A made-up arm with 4 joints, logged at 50 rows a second.
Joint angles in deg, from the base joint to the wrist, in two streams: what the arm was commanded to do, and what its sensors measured. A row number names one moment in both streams.
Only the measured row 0 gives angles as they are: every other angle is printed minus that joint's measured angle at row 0.
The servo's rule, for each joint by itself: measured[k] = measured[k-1] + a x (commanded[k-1-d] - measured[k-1]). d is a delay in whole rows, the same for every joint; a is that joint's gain. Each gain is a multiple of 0.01, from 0.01 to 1. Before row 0 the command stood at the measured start. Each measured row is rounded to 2 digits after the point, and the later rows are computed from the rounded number. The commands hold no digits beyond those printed.
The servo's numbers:
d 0
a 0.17 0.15 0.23 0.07
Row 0, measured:
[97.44 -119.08 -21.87 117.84]
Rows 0 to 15, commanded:
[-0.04 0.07 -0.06 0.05]
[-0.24 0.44 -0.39 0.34]
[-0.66 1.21 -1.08 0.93]
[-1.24 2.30 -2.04 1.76]
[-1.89 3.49 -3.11 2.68]
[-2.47 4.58 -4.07 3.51]
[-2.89 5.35 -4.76 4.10]
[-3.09 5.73 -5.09 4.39]
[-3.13 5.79 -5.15 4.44]
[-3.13 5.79 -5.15 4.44]
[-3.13 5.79 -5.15 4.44]
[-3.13 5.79 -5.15 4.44]
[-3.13 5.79 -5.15 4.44]
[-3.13 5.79 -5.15 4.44]
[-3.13 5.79 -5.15 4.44]
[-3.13 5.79 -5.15 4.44]
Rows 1 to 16, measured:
[-0.01 0.01 -0.01 0.00]
[-0.05 0.07 -0.10 0.02]
[-0.15 0.24 -0.33 0.08]
[-0.34 0.55 -0.72 0.20]
[-0.60 0.99 -1.27 0.37]
[-0.92 1.53 -1.91 0.59]
[-1.25 2.10 -2.57 0.84]
[-1.56 2.64 -3.15 1.09]
[-1.83 3.11 -3.61 1.32]
[-2.05 3.51 -3.96 1.54]
[-2.23 3.85 -4.23 1.74]
[-2.38 4.14 -4.44 1.93]
[-2.51 4.39 -4.60 2.11]
[-2.62 4.60 -4.73 2.27]
[-2.71 4.78 -4.83 2.42]
[-2.78 4.93 -4.90 2.56]

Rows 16 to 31, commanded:
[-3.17 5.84 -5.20 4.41]
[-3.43 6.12 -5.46 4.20]
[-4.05 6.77 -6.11 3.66]
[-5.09 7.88 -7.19 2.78]
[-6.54 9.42 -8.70 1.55]
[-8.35 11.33 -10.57 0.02]
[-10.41 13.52 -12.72 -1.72]
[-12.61 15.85 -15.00 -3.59]
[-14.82 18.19 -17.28 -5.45]
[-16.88 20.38 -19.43 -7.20]
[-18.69 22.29 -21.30 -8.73]
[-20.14 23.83 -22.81 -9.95]
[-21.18 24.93 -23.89 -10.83]
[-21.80 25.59 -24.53 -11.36]
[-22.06 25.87 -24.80 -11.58]
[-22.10 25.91 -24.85 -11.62]
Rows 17 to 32, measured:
[-2.85 5.07 -4.97 2.69]
[-2.95 5.23 -5.08 2.80]
[-3.14 5.46 -5.32 2.86]
[-3.47 5.82 -5.75 2.85]
[-3.99 6.36 -6.43 2.76]
[-4.73 7.11 -7.38 2.57]
[-5.70 8.07 -8.61 2.27]
[-6.87 9.24 -10.08 1.86]
[-8.22 10.58 -11.74 1.35]
[-9.69 12.05 -13.51 0.75]
[-11.22 13.59 -15.30 0.09]
[-12.74 15.13 -17.03 -0.61]
[-14.17 16.60 -18.61 -1.33]
[-15.47 17.95 -19.97 -2.03]
[-16.59 19.14 -21.08 -2.70]
[-17.53 20.16 -21.95 -3.32]

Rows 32 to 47, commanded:
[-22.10 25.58 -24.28 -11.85]
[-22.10 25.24 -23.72 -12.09]
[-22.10 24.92 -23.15 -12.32]
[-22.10 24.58 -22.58 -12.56]
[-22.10 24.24 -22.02 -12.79]
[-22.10 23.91 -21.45 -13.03]
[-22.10 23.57 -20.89 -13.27]
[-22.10 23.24 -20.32 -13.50]
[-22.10 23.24 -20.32 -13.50]
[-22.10 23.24 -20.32 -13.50]
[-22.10 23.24 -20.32 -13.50]
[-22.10 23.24 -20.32 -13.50]
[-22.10 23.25 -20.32 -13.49]
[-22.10 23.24 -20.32 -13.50]
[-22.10 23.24 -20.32 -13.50]
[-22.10 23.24 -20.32 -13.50]
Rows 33 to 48, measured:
[-18.31 20.97 -22.49 -3.92]
[-18.95 21.61 -22.77 -4.49]
[-19.49 22.11 -22.86 -5.04]
[-19.93 22.48 -22.80 -5.57]
[-20.30 22.74 -22.62 -6.08]
[-20.61 22.92 -22.35 -6.57]
[-20.86 23.02 -22.01 -7.04]
[-21.07 23.05 -21.62 -7.49]
[-21.25 23.08 -21.32 -7.91]
[-21.39 23.10 -21.09 -8.30]
[-21.51 23.12 -20.91 -8.66]
[-21.61 23.14 -20.77 -9.00]
[-21.69 23.16 -20.67 -9.31]
[-21.76 23.17 -20.59 -9.60]
[-21.82 23.18 -20.53 -9.87]
[-21.87 23.19 -20.48 -10.12]

